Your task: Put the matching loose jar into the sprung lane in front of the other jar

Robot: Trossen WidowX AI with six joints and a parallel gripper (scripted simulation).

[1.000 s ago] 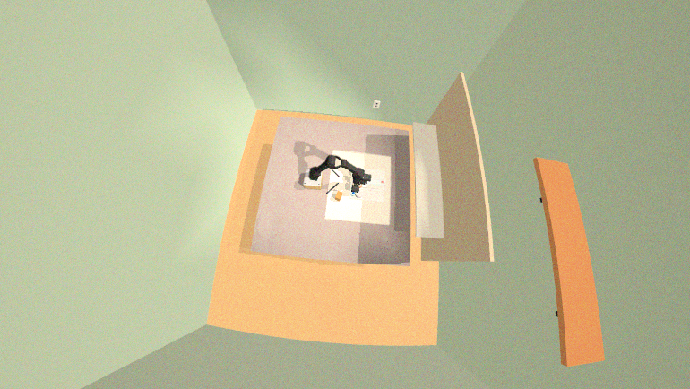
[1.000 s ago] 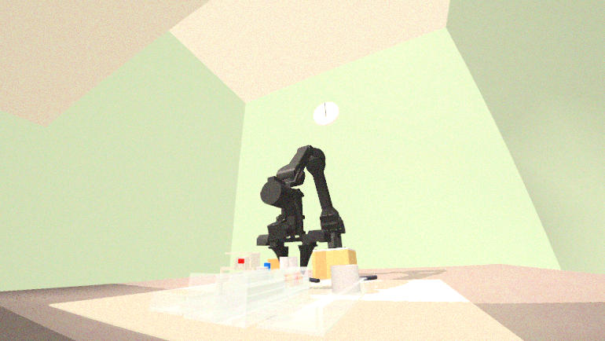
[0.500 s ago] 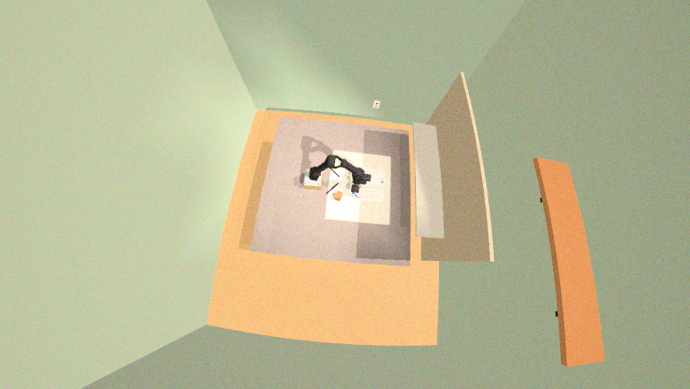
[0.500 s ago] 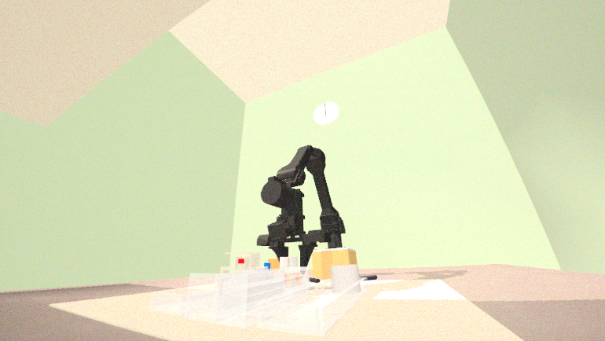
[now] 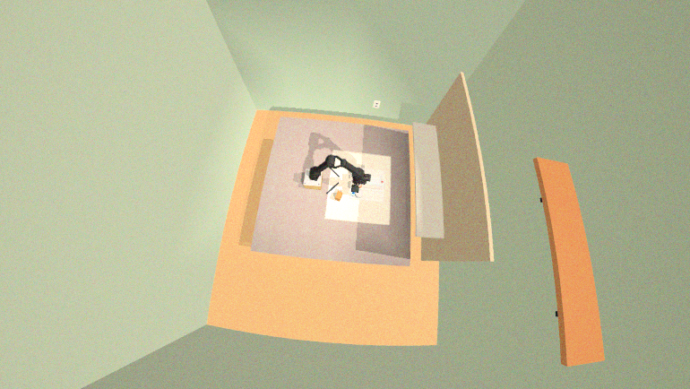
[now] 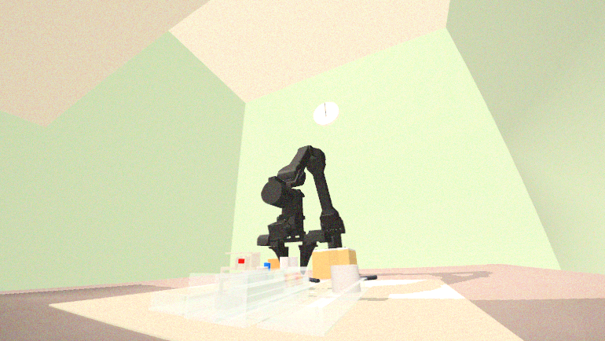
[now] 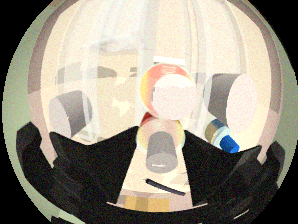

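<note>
Right now the clear sprung lane is 140 mm ahead of my gripper tip, 40 mm to the left of it and 10 mm below it. From my gripper tip the other things lie so: red mark 220 mm ahead, 60 mm to the left, 40 mm above; white pusher plate 150 mm ahead, 50 mm to the left, 20 mm above.
</note>
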